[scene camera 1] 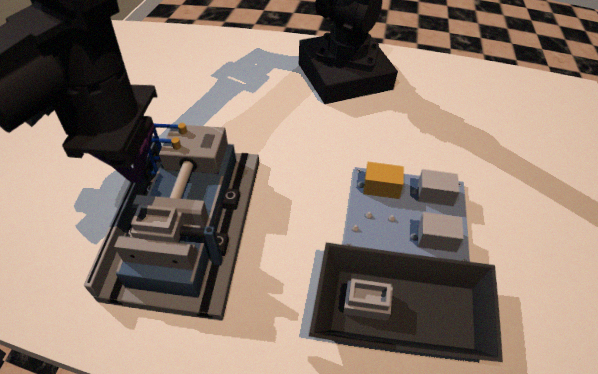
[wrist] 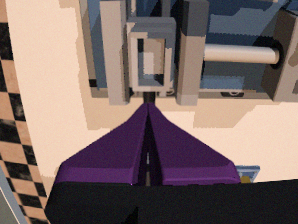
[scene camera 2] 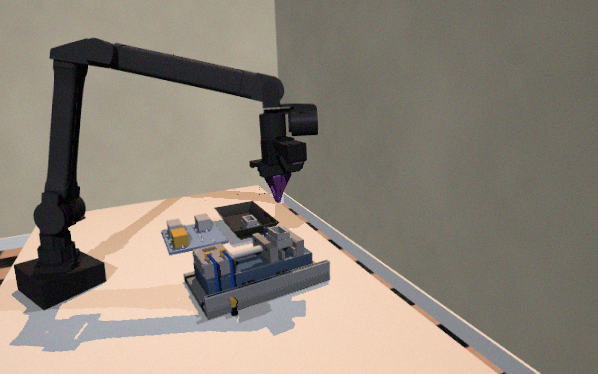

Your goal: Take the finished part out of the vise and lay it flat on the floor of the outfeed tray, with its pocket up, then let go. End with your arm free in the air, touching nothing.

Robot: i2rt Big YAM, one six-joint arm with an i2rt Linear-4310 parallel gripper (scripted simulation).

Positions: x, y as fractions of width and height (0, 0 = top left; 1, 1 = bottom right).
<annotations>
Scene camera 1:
my gripper: 0.23, 0.49
yellow block: 0.64, 0.48
grey pocketed block: 0.63, 0.82
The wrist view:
my gripper: 0.49, 0.50
grey pocketed block: 0.51, 0.23
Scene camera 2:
my gripper: 0.46, 0.54
</annotations>
